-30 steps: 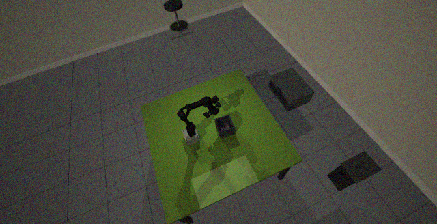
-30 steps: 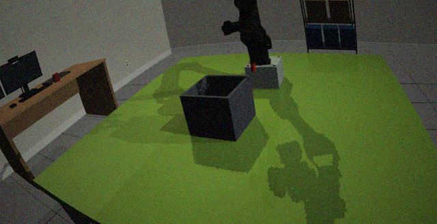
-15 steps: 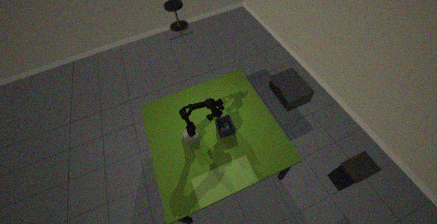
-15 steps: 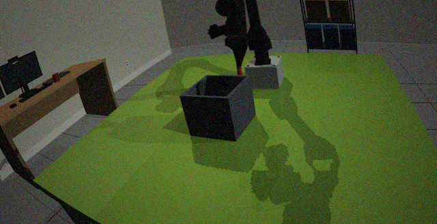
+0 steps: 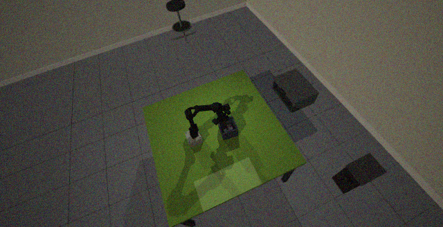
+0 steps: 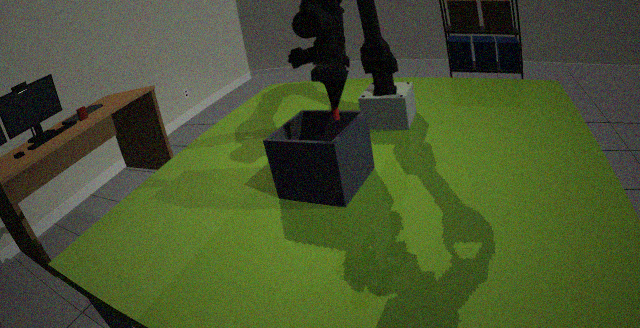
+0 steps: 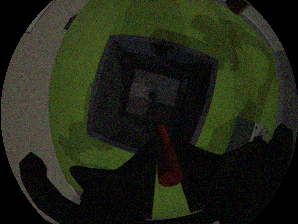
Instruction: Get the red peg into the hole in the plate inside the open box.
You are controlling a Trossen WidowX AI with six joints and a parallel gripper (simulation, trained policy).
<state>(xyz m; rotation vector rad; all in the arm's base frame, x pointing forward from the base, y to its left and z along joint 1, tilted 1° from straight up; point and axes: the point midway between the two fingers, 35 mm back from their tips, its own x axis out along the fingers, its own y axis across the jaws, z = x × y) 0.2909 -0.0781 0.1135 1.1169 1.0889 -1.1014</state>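
My gripper tip is now 1 cm below the red peg.
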